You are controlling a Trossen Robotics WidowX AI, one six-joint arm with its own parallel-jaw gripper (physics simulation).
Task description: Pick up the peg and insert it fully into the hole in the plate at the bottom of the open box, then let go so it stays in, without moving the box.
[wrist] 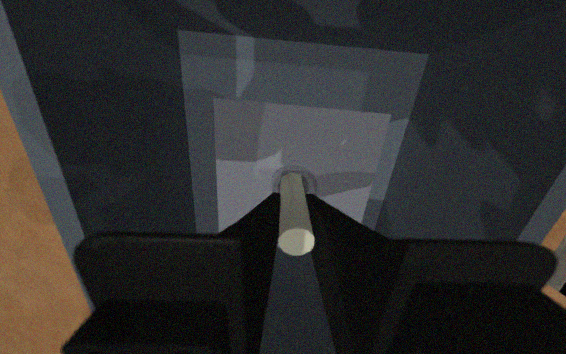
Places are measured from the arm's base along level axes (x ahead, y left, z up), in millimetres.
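Pixels of known places: gripper, fingertip midpoint: [291, 200].
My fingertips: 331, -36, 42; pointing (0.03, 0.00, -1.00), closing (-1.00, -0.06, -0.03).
Behind a point stands the place of what it marks, as x, y, z.
The pale peg [293, 210] @[332, -45, 67] stands roughly upright between the fingers, its near round end toward the camera. My gripper [291, 200] @[331, -36, 42] is shut on the peg, with a black finger on each side of it. The grey plate [325, 135] @[318, -74, 36] lies at the bottom of the open box [125, 125] @[416, -70, 45]. The ring around the hole [311, 181] @[321, -48, 38] shows right behind the far end of the peg. The peg's far end overlaps the hole in this view; the hole's inside and the depth of the tip are hidden.
The box's dark walls surround the plate on the sides in view, with lighter blue-grey rims at the left and right. The orange-brown table top [35, 240] @[591, 74, -22] shows outside the box at the left, and a little shows at the right edge. Shadows fall across the plate.
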